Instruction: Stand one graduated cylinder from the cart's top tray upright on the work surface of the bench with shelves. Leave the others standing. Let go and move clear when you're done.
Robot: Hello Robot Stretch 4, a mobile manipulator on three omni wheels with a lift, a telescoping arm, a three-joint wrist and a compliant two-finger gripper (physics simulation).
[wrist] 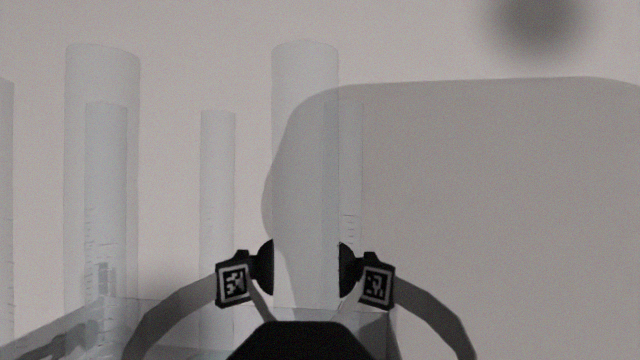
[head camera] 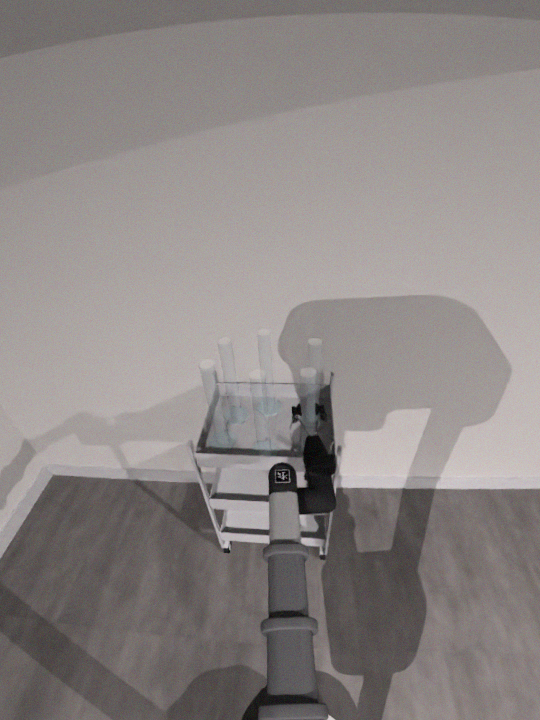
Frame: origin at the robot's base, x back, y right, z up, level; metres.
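Seen in the pictures: end effector, tool point: (wrist: 306, 265) (head camera: 307, 407).
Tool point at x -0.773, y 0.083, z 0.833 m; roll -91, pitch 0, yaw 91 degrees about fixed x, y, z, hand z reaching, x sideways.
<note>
A point is followed by its place in that frame.
A clear graduated cylinder (head camera: 308, 386) {x -0.744, y 0.080, z 0.941 m} (wrist: 305, 150) {x -0.744, y 0.082, z 0.907 m} stands upright at the right front of the cart's top tray (head camera: 249, 460) {x -0.709, y -0.098, z 0.680 m}. My gripper (head camera: 308, 412) {x -0.773, y 0.083, z 0.833 m} (wrist: 306, 268) {x -0.773, y 0.083, z 0.833 m} is shut on it, with one dark fingertip pad against each side. Its base is hidden in the wrist view. Another cylinder (head camera: 315, 350) {x -0.887, y 0.115, z 0.953 m} (wrist: 351, 175) {x -0.888, y 0.124, z 0.894 m} stands behind it, slightly to the right in the wrist view. Several more stand upright to the left, among them a slim one (head camera: 258, 401) {x -0.749, y -0.055, z 0.890 m} at the front and one (head camera: 208, 378) {x -0.804, y -0.193, z 0.935 m} at the left. The bench with shelves does not show in either view.
The white cart has lower shelves (head camera: 241, 504) {x -0.715, y -0.151, z 0.413 m} and stands close to the pale wall (head camera: 174, 261) {x -1.090, y -0.301, z 1.173 m}. My arm (head camera: 287, 587) {x -0.280, y 0.001, z 0.943 m} reaches over the wood floor (head camera: 145, 581) {x -0.611, y -0.610, z -0.027 m} to the cart. Large shadows fall on the wall and floor at the right.
</note>
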